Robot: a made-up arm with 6 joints. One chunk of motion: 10 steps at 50 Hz.
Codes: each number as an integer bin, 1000 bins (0 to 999) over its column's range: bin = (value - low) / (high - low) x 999, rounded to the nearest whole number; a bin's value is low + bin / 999 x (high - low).
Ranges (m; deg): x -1.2..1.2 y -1.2..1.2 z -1.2..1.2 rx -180..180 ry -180..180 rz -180..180
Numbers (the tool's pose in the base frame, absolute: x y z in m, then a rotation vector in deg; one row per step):
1: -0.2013 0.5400 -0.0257 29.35 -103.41 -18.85
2: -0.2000 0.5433 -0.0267 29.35 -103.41 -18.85
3: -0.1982 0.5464 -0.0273 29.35 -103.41 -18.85
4: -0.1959 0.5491 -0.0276 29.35 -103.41 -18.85
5: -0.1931 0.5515 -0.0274 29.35 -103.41 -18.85
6: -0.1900 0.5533 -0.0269 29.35 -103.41 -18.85
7: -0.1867 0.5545 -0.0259 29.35 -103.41 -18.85
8: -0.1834 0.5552 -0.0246 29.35 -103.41 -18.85
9: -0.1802 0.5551 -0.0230 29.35 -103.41 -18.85
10: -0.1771 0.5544 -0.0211 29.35 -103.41 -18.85
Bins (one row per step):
1: 416 724 489 581 213 447
2: 416 726 488 581 213 447
3: 417 727 488 581 213 447
4: 418 728 488 581 213 447
5: 419 729 488 581 213 447
6: 420 730 488 581 213 447
7: 422 730 489 581 213 447
8: 423 731 489 581 213 447
9: 424 731 490 581 213 447
10: 426 730 491 581 213 447

